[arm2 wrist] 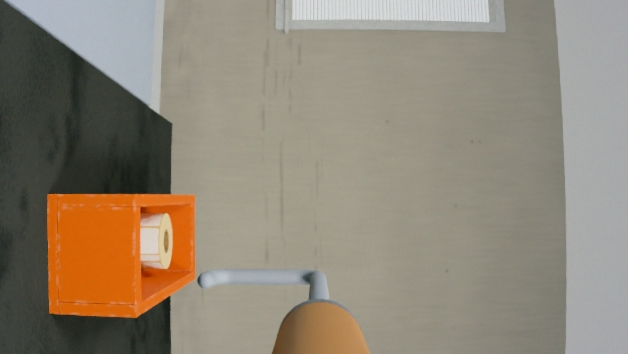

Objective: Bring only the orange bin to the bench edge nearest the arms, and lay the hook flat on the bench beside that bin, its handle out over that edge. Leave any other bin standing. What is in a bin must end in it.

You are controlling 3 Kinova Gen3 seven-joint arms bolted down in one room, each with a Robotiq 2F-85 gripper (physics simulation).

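Observation:
The orange bin (95, 250) stands on the dark bench (100, 135) at the left of the arm2 wrist view, which is rolled on its side. The bin's opening faces right in the picture, and a white label roll (155, 241) shows inside it. The hook (260, 277), a grey bent rod with a tan-orange handle (321, 330), reaches in from the bottom edge. Its tip points left, beside the bin's rim in the picture; the depth between them is unclear. The arm2 gripper is shut on the hook's handle; its fingers are below the frame. The arm1 and arm3 grippers do not show.
A beige wall (425, 175) stands behind the bench. A grey-framed ribbed white panel (390, 25) shows on it at the top. A pale grey surface (597, 175) runs along the right side, and a pale bluish one (100, 30) lies at the top left. No other bin shows.

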